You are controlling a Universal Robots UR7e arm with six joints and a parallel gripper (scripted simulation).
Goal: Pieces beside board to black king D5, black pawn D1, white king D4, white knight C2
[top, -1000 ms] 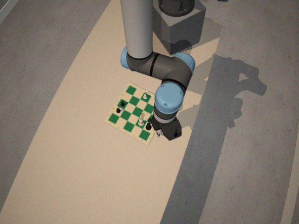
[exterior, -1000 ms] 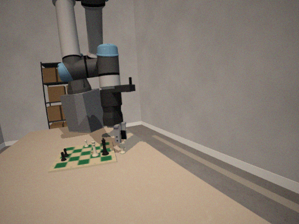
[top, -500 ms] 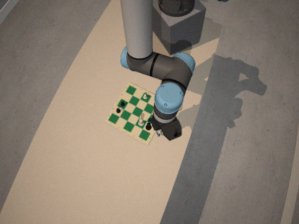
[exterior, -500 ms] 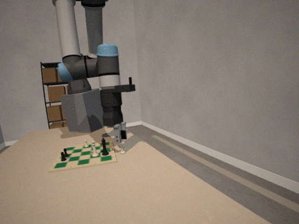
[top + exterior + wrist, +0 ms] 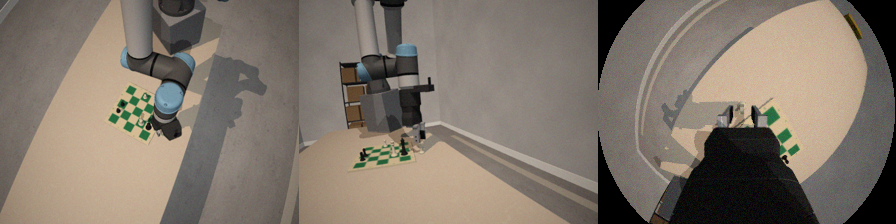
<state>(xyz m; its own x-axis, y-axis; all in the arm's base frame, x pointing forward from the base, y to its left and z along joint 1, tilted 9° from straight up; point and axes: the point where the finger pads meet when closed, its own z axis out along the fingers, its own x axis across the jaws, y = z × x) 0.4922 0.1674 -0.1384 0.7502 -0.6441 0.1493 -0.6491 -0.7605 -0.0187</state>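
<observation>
Right now the white knight is 5 cm below my hand. Also, from my hand: board (4 cm behind, 14 cm to the right, 6 cm below); then black king (6 cm to the right, 3 cm below); then white king (10 cm to the right, 3 cm below).
</observation>
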